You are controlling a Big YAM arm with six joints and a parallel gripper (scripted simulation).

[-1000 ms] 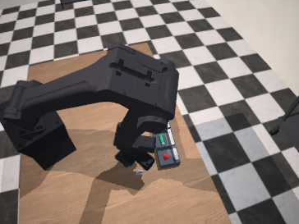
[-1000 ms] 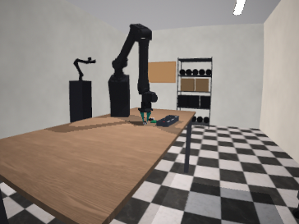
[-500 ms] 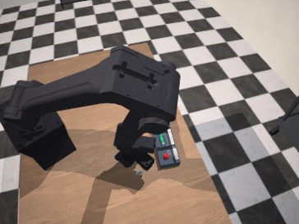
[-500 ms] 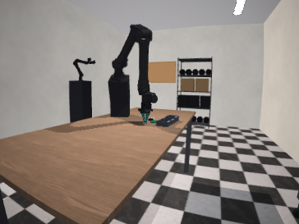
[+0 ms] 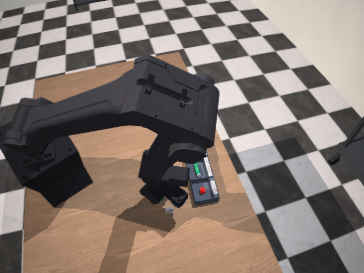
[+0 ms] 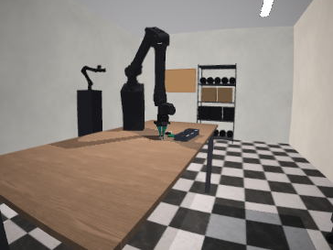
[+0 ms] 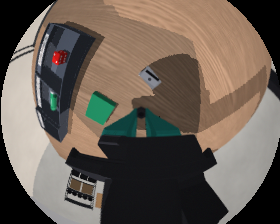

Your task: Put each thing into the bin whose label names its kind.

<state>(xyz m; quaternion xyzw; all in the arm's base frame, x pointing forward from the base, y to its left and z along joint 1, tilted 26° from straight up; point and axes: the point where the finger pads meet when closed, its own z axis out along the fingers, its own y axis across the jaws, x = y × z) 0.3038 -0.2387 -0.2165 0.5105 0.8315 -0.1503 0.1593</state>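
The small white piece lies 2 cm ahead of my hand and 6 cm to the right of it. From my hand the other things lie so: black-and-white block 3 cm ahead, 10 cm to the left; small black piece 1 cm below; flat green square 6 cm ahead, 2 cm to the left.
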